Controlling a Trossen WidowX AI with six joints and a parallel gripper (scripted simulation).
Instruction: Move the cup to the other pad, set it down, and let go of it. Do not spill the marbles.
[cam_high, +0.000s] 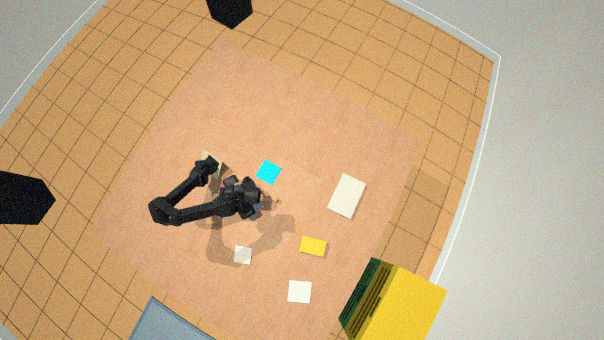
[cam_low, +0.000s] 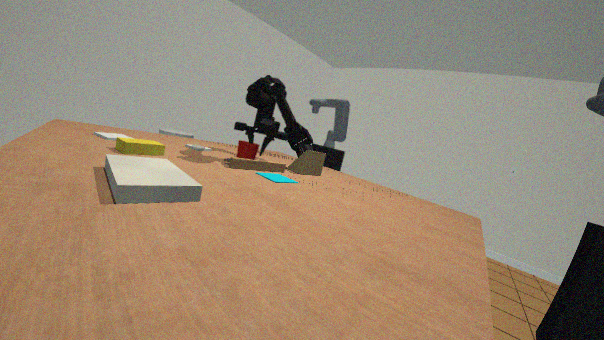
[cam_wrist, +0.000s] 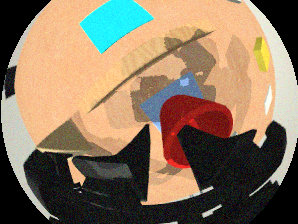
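The red cup is 30 mm ahead of my gripper tip and 10 mm to the right of it. Round my gripper tip: blue pad: 30 mm ahead, 10 mm to the right, 40 mm below; then cyan pad: 10 mm ahead, 170 mm to the left, 40 mm below; then wooden bar: 20 mm ahead, 80 mm to the left, 30 mm below.
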